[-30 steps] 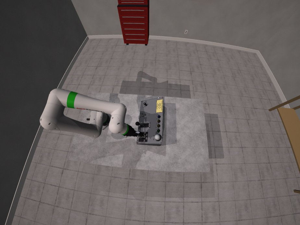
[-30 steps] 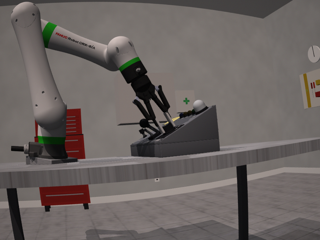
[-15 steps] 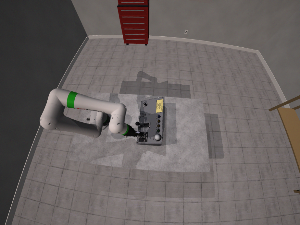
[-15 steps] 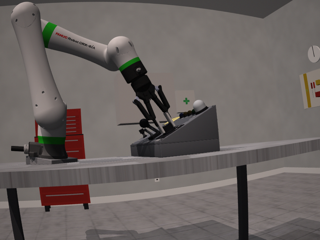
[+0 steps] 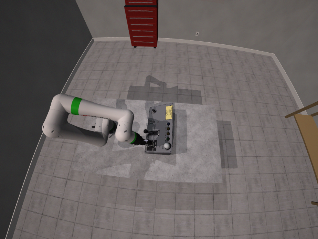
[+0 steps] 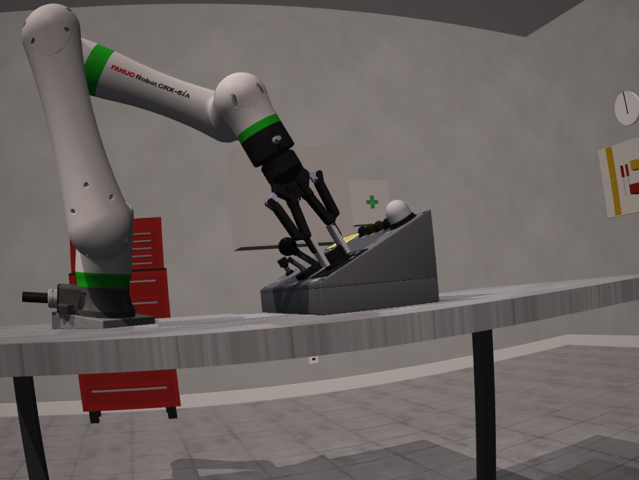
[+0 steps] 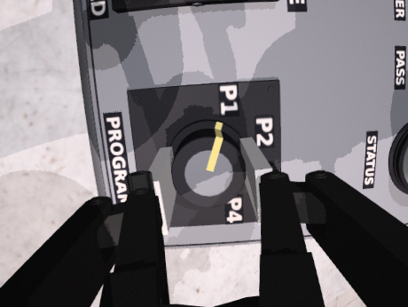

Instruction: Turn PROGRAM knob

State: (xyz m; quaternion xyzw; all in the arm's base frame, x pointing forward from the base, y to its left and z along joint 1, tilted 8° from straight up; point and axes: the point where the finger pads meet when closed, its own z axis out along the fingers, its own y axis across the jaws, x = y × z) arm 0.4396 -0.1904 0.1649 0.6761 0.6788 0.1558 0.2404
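My hand is 10 mm past the cycle lever, 120 mm to the right of it and 10 mm above it. The rest, counted from my hand: grey sloped console 60 mm ahead, 180 mm to the left, 40 mm below; then check toggle 20 mm ahead, 240 mm to the left, 20 mm below; then mode knob 30 mm ahead, 360 mm to the left, 10 mm below.
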